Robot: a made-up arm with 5 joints.
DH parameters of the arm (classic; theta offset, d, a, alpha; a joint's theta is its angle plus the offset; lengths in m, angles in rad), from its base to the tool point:
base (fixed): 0 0 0.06 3.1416
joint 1: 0 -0.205 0.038 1.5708
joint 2: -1.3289 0 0.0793 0
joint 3: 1.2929 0 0.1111 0
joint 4: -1.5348 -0.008 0 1.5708
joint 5: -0.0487 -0.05 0 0
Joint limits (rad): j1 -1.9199..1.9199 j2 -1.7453..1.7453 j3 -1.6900..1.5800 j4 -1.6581..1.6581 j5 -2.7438..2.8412
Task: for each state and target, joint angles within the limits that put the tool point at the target. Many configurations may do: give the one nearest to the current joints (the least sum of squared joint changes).
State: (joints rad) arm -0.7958 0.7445 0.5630 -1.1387 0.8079
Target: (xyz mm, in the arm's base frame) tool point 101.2 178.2 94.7
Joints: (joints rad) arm -1.3873 1.0790 0.3232 -0.9659 0.8079
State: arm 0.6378 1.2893 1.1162 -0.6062 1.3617
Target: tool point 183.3 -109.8 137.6
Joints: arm 0.6791 0.4665 0.8693 -0.9116 1.3617
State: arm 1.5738 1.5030 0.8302 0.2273 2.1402
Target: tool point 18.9 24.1 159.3
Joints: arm 0.6991 1.7328 1.2343 0.3490 2.1402
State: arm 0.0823 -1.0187 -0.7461 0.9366 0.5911
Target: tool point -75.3 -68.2 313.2
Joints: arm -0.4141 -1.6203 -1.0788 0.9387 0.5911
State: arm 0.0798 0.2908 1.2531 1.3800 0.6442
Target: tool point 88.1 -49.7 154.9
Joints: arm 0.9156 0.1685 1.1282 1.4977 0.6442
